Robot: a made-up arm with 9 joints. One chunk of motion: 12 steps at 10 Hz.
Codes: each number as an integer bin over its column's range. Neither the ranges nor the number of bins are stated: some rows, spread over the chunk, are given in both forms.
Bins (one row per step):
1: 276 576 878 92 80 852
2: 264 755 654 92 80 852
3: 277 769 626 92 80 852
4: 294 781 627 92 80 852
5: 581 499 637 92 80 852
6: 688 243 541 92 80 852
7: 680 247 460 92 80 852
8: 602 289 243 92 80 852
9: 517 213 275 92 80 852
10: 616 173 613 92 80 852
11: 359 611 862 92 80 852
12: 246 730 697 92 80 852
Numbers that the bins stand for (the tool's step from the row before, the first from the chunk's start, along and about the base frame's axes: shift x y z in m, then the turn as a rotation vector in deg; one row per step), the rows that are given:
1: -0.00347 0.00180 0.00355 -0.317 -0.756 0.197
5: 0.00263 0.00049 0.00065 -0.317 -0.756 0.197
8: 0.00305 -0.00308 -0.00408 -0.317 -0.756 0.197
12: -0.00408 0.00442 0.00137 -0.317 -0.756 0.197
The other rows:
2: -0.00371 0.00485 0.00086 -0.317 -0.756 0.197
3: -0.00345 0.00509 0.00052 -0.317 -0.756 0.197
4: -0.00311 0.00529 0.00053 -0.317 -0.756 0.197
6: 0.00477 -0.00386 -0.00050 -0.317 -0.756 0.197
7: 0.00461 -0.00380 -0.00147 -0.317 -0.756 0.197
9: 0.00135 -0.00438 -0.00370 -0.317 -0.756 0.197
10: 0.00333 -0.00506 0.00036 -0.317 -0.756 0.197
11: -0.00181 0.00240 0.00335 -0.317 -0.756 0.197

